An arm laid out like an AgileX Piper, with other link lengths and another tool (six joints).
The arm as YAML. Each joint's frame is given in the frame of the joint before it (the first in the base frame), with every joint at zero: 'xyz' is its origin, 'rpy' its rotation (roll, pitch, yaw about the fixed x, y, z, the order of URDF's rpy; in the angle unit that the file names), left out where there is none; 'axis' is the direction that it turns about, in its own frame. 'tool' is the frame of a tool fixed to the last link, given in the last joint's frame.
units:
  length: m
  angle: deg
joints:
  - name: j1
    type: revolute
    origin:
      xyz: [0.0, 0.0, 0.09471]
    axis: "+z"
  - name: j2
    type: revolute
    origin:
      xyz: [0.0, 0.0, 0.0]
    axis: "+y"
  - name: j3
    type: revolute
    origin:
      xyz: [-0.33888, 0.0, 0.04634]
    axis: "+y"
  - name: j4
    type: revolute
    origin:
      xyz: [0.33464, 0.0, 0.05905]
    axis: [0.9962, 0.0, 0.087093]
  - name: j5
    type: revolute
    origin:
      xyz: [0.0, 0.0, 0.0]
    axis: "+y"
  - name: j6
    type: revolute
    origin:
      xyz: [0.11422, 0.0, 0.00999]
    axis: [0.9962, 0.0, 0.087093]
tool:
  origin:
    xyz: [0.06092, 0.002, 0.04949]
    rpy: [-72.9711, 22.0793, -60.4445]
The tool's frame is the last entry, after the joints.
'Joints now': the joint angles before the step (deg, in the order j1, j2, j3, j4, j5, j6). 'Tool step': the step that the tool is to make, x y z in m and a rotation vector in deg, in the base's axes. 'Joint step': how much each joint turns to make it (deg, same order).
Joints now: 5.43 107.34 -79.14 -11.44 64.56 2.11
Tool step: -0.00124 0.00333 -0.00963 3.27 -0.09 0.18
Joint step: -0.82 0.13 1.36 3.51 -2.22 -2.11
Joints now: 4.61 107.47 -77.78 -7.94 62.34 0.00
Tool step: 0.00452 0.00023 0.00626 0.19 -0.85 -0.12
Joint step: -0.05 0.00 -0.98 0.14 0.12 0.00
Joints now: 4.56 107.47 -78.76 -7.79 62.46 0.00
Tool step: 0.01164 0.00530 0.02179 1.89 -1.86 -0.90
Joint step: 0.00 0.00 -3.56 1.95 1.56 0.00
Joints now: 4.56 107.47 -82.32 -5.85 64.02 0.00
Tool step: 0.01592 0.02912 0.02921 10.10 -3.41 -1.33
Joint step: 0.00 0.00 -4.15 10.59 -0.08 -1.97
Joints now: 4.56 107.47 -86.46 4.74 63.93 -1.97
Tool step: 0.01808 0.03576 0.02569 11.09 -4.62 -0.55
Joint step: 0.56 0.51 -2.80 11.75 -2.88 -2.51
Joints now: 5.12 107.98 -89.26 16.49 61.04 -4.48
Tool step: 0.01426 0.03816 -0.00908 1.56 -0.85 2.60
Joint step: 3.27 3.46 -3.06 1.65 -1.45 -0.16
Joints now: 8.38 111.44 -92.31 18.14 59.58 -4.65
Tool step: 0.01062 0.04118 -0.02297 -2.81 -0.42 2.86
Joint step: 4.62 4.27 -2.98 -3.51 -1.81 2.34
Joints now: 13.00 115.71 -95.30 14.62 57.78 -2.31
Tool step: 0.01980 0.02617 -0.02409 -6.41 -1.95 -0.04
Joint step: 4.11 5.37 -4.89 -8.98 -1.71 6.66
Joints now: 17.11 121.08 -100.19 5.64 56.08 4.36
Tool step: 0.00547 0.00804 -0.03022 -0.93 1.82 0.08
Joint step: 0.71 3.53 -1.28 -0.60 -0.31 0.81
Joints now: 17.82 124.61 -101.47 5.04 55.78 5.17
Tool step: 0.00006 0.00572 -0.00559 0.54 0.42 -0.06
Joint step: 0.38 0.70 -0.26 0.62 -0.22 0.23
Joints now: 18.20 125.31 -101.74 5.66 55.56 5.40
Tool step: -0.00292 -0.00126 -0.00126 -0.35 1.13 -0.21
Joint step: 0.00 0.00 -0.10 -0.13 1.26 0.38
